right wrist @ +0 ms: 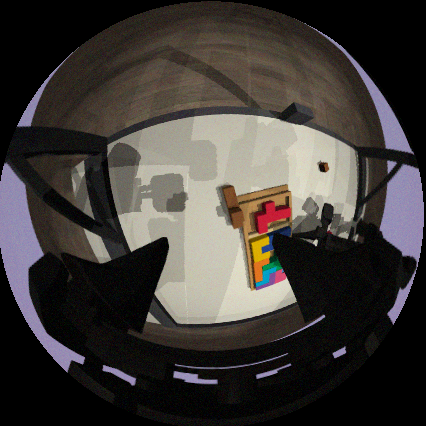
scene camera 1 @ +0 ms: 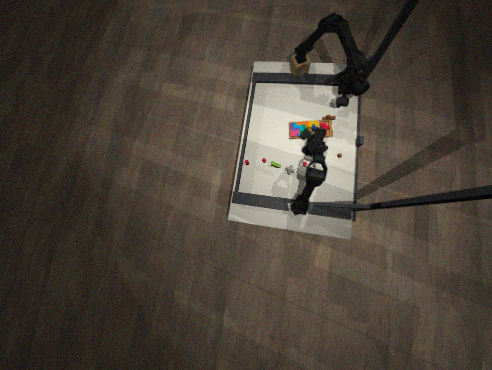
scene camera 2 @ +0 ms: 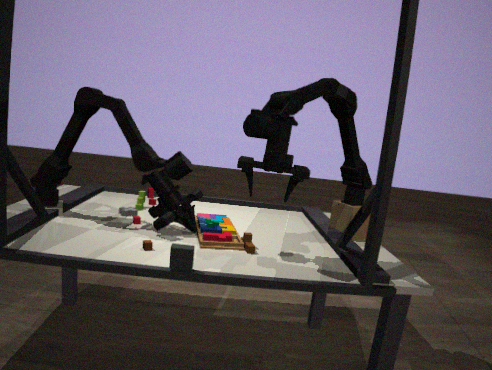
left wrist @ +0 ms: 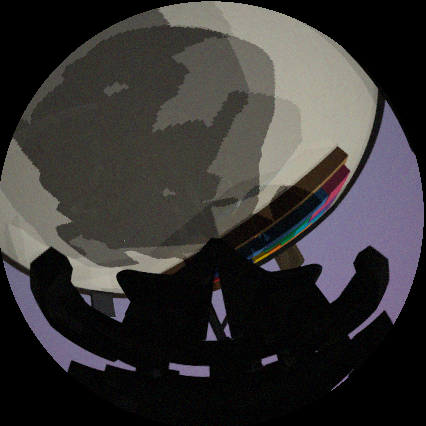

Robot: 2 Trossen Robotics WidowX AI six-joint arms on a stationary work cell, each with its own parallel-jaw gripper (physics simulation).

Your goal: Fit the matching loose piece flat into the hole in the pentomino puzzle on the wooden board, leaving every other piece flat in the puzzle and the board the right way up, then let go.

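Frame: origin at the left arm's base, x back, y left, z down, level; centimetres.
Where they show: left gripper, between the fingertips: (right wrist: 289, 234) (scene camera 2: 195, 232) (left wrist: 215, 242); right gripper, between the fingertips: (right wrist: 221, 241) (scene camera 2: 267, 199); left arm's base, origin of its link: (right wrist: 358, 225) (scene camera 1: 297, 208) (scene camera 2: 46, 204); right arm's base, origin of its link: (scene camera 1: 300, 58) (scene camera 2: 353, 203).
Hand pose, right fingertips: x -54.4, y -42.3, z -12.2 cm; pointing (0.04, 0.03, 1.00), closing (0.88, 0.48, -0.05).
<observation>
Things, the pixels of their centre, and the offset from my right fingertips.
- wooden board, middle of its body: (left wrist: 251, 245) (right wrist: 269, 248) (scene camera 2: 216, 230) (scene camera 1: 310, 129) dx +6.2, dy +16.8, dz +13.8 cm
- red piece, middle of its body: (right wrist: 268, 215) (scene camera 2: 221, 237) (scene camera 1: 324, 127) dx +8.5, dy +8.1, dz +13.0 cm
- brown block piece, middle of its body: (right wrist: 233, 208) (scene camera 2: 248, 241) (scene camera 1: 329, 117) dx +2.8, dy +2.8, dz +12.6 cm
- small brown cube, middle of its body: (scene camera 2: 147, 245) (right wrist: 323, 166) (scene camera 1: 339, 155) dx +29.6, dy +6.0, dz +13.5 cm
- green piece, middle of its body: (scene camera 2: 140, 200) (scene camera 1: 276, 164) dx +23.4, dy +46.4, dz +11.6 cm
- grey piece, middle of its body: (scene camera 2: 128, 211) (scene camera 1: 290, 169) dx +28.9, dy +38.7, dz +13.5 cm
The wooden board (scene camera 1: 290, 131) (scene camera 2: 222, 246) (left wrist: 300, 193) (right wrist: 247, 250) lies face up, with coloured pieces packed at its far end in scene camera 2. A red piece (scene camera 1: 324, 126) (scene camera 2: 217, 237) (right wrist: 272, 216) lies in the board's near section, beside the coloured pieces. The puzzle's hole cannot be made out; a finger hides part of the puzzle in the right wrist view. My left gripper (scene camera 1: 305, 134) (scene camera 2: 194, 230) (left wrist: 215, 242) is shut and empty, tips low at the board's left long side in scene camera 2. My right gripper (scene camera 2: 268, 198) (right wrist: 221, 241) is open and empty, high above the table right of the board.
A brown block piece (scene camera 1: 329, 117) (scene camera 2: 249, 246) (right wrist: 232, 206) lies by the board's corner. A small brown cube (scene camera 1: 339, 155) (scene camera 2: 147, 245) (right wrist: 324, 167), a green piece (scene camera 1: 275, 164) (scene camera 2: 140, 201), a grey piece (scene camera 1: 290, 170) (scene camera 2: 128, 211) and red blocks (scene camera 1: 264, 160) (scene camera 2: 136, 220) lie on the table.
</observation>
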